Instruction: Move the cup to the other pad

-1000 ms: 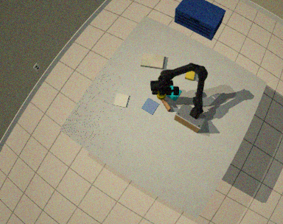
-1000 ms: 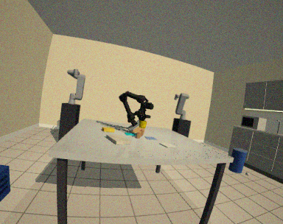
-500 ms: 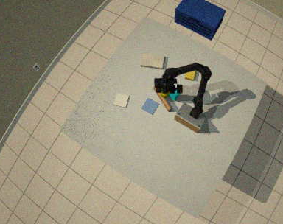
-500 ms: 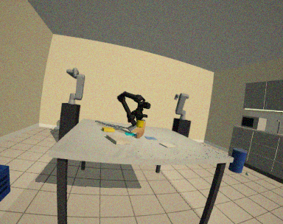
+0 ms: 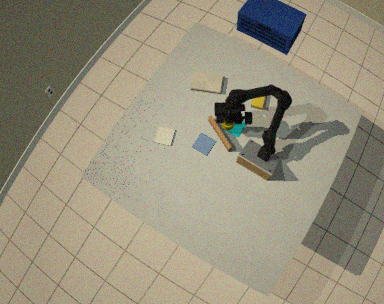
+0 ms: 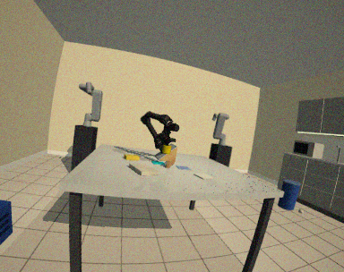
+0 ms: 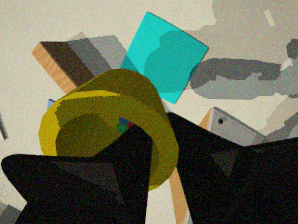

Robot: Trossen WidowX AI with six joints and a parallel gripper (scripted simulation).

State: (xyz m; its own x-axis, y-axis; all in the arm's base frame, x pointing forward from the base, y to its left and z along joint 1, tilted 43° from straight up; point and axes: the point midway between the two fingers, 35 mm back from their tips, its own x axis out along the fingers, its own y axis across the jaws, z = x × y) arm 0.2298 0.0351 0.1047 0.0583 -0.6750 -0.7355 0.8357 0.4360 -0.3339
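Right now the teal block is 130 mm below my gripper tip and 30 mm to the right of it. Round my gripper tip: yellow cup 20 mm to the left, 20 mm ahead; then wooden bar 100 mm below, 60 mm to the left, 40 mm ahead; then yellow block 250 mm to the right, 110 mm below, 20 mm behind.
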